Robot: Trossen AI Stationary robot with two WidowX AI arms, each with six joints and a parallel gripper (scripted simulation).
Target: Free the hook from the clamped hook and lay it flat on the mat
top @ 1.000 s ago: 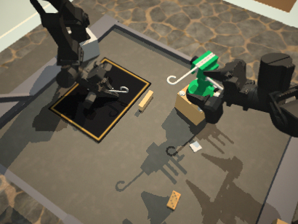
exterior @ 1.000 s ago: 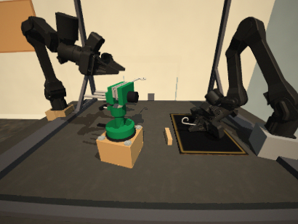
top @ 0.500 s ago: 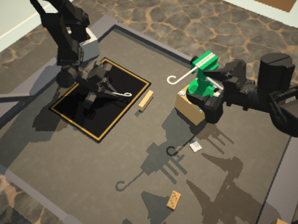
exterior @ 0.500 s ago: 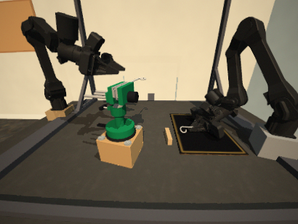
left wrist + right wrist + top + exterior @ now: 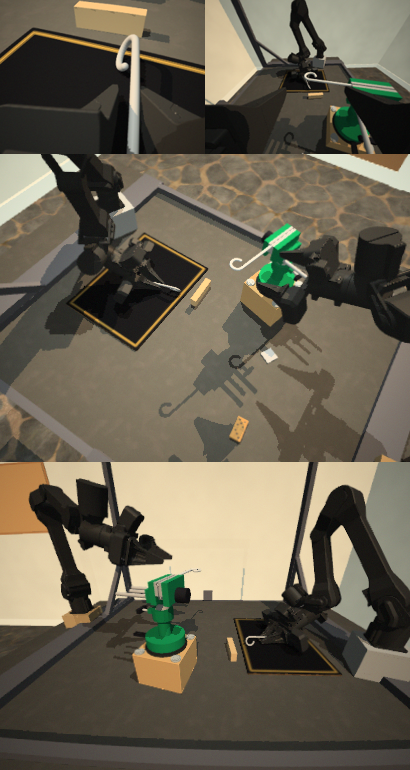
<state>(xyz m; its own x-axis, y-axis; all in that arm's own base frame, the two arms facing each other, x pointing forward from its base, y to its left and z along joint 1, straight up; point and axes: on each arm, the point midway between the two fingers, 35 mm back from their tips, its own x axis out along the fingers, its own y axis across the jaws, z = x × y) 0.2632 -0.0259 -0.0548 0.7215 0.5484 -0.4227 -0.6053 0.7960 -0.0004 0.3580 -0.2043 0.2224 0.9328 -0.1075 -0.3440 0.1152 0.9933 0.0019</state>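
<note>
The black mat lies 2 cm behind my left hand, 2 cm to the left of it and 3 cm below it. The rest, counted from my left hand: wooden bar (8 cm ahead, 11 cm to the right, 1 cm below); then vise block (21 cm ahead, 24 cm to the right, 2 cm above).
</note>
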